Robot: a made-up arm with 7 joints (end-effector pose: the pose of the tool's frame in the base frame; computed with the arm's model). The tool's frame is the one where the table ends. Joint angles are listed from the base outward.
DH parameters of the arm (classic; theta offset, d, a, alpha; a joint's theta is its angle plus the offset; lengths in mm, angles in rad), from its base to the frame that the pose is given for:
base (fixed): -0.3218 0 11.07 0
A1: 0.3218 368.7 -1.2 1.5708
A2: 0 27.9 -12 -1.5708
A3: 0 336.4 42.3 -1.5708
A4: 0 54.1 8.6 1.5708
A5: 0 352.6 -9.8 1.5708
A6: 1.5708 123 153 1.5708
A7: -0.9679 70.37 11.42 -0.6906
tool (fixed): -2.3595 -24.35 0 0
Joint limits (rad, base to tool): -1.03..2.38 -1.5..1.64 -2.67..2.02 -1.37..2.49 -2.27..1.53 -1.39..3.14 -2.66..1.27
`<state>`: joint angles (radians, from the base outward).
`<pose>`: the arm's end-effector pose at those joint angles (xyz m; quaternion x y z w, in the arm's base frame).
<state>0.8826 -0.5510 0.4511 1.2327 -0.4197 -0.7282 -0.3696</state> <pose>0.3177 0.5124 0.4785 0.8106 -0.5516 0.1919 0.0418</pose>
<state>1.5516 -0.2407 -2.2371 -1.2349 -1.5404 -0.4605 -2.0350</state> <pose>-0.3224 0.2979 0.6751 0.1346 0.3523 -0.8997 0.2198</pose>
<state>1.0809 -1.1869 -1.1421 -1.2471 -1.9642 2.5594 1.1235</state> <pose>-0.0240 0.4594 0.4044 -0.4705 -0.7270 0.0350 0.4988</pose>
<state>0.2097 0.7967 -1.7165 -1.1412 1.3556 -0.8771 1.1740</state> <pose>-0.3483 0.1458 0.9674 0.5269 0.2426 -0.3172 0.7502</pose>
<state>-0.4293 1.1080 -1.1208 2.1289 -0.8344 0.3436 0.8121</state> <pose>-0.2188 -0.4547 0.6163 0.8059 0.4589 -0.3440 0.1469</pose>
